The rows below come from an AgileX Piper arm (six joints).
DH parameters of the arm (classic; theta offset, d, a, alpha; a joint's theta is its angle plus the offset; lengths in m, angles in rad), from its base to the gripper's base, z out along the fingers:
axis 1: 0 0.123 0 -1.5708
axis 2: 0.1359 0 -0.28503 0
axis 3: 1.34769 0 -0.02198 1.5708
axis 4: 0 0.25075 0 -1.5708
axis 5: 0 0 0 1.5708
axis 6: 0 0.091 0 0
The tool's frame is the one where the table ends.
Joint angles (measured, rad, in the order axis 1, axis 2, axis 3, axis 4, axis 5, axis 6), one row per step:
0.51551, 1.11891, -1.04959, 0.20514, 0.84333, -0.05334
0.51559, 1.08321, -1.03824, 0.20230, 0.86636, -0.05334
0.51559, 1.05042, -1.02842, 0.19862, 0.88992, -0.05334
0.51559, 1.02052, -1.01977, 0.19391, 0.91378, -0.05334
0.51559, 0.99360, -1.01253, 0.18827, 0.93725, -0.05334
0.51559, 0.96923, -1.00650, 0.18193, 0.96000, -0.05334
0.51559, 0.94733, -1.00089, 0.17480, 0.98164, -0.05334
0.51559, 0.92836, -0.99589, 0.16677, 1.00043, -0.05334
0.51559, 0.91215, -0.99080, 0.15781, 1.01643, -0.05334
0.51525, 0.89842, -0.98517, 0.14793, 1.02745, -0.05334
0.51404, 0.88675, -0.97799, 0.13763, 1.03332, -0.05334
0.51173, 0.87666, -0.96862, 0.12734, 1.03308, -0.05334
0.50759, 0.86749, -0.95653, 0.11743, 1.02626, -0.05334
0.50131, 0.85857, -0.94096, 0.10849, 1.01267, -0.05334
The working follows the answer.
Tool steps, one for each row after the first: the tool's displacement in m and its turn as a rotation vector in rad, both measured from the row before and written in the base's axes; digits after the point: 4 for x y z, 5 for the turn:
-0.0090, -0.0050, 0.0028, -0.00171, -0.00303, 0.00465
-0.0084, -0.0047, 0.0023, -0.00347, -0.00183, 0.00449
-0.0077, -0.0045, 0.0018, -0.00545, -0.00062, 0.00428
-0.0070, -0.0042, 0.0014, -0.00691, -0.00005, 0.00389
-0.0064, -0.0039, 0.0011, -0.00788, 0.00016, 0.00343
-0.0058, -0.0036, 0.0007, -0.00906, 0.00062, 0.00286
-0.0049, -0.0033, 0.0005, -0.00956, -0.00019, 0.00198
-0.0041, -0.0030, 0.0000, -0.01036, -0.00050, 0.00112
-0.0032, -0.0026, -0.0003, -0.01010, -0.00251, -0.00036
-0.0023, -0.0024, -0.0008, -0.00960, -0.00391, -0.00219
-0.0015, -0.0022, -0.0014, -0.00835, -0.00580, -0.00417
-0.0008, -0.0021, -0.0020, -0.00651, -0.00805, -0.00671
-0.0002, -0.0020, -0.0027, -0.00417, -0.01013, -0.00933

Tool pose at each row, in the base's axes (x y z in m, rotation vector in rad; rounded; the steps above come from the unrounded poses):
0.1876, 0.1222, 0.3549, -0.59049, 2.35125, 0.46128
0.1786, 0.1172, 0.3578, -0.59717, 2.34808, 0.46022
0.1702, 0.1125, 0.3601, -0.60436, 2.34670, 0.45752
0.1625, 0.1080, 0.3618, -0.61210, 2.34721, 0.45295
0.1555, 0.1039, 0.3632, -0.62000, 2.34883, 0.44675
0.1491, 0.1000, 0.3644, -0.62779, 2.35107, 0.43929
0.1433, 0.0963, 0.3651, -0.63540, 2.35425, 0.43040
0.1384, 0.0930, 0.3655, -0.64224, 2.35700, 0.42018
0.1343, 0.0901, 0.3656, -0.64844, 2.35988, 0.40852
0.1311, 0.0874, 0.3653, -0.65284, 2.36107, 0.39565
0.1288, 0.0850, 0.3645, -0.65487, 2.36115, 0.38196
0.1272, 0.0829, 0.3631, -0.65400, 2.35944, 0.36809
0.1265, 0.0808, 0.3611, -0.64930, 2.35557, 0.35433
0.1263, 0.0787, 0.3585, -0.64043, 2.34956, 0.34133

